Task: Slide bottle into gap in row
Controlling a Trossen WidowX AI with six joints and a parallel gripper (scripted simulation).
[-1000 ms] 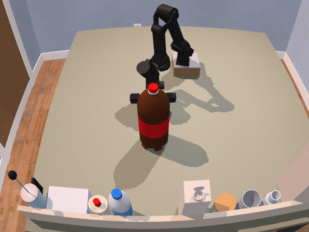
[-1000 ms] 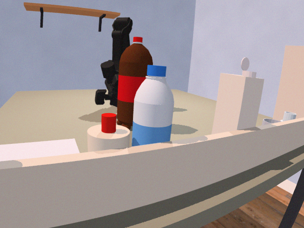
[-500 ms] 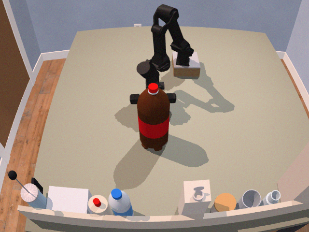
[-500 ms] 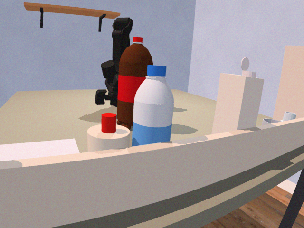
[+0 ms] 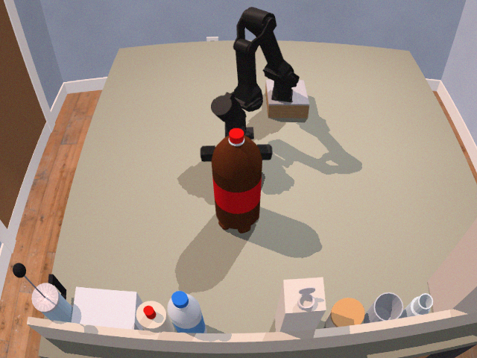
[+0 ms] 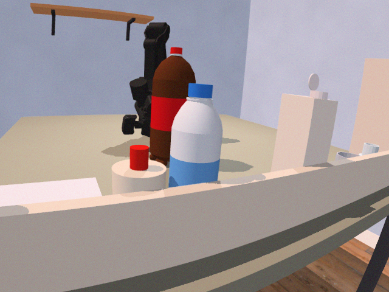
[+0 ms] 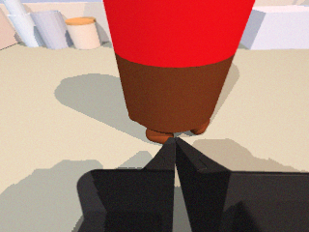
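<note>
Right now the brown cola bottle is 100 mm ahead of my hand, 20 mm to the left of it and 100 mm above it. Also, from my hand: raised rail (440 mm ahead, 230 mm to the left); then blue-capped water bottle (440 mm ahead, 30 mm to the right, 50 mm above); then orange-lidded jar (380 mm ahead, 310 mm to the left, 20 mm below).
</note>
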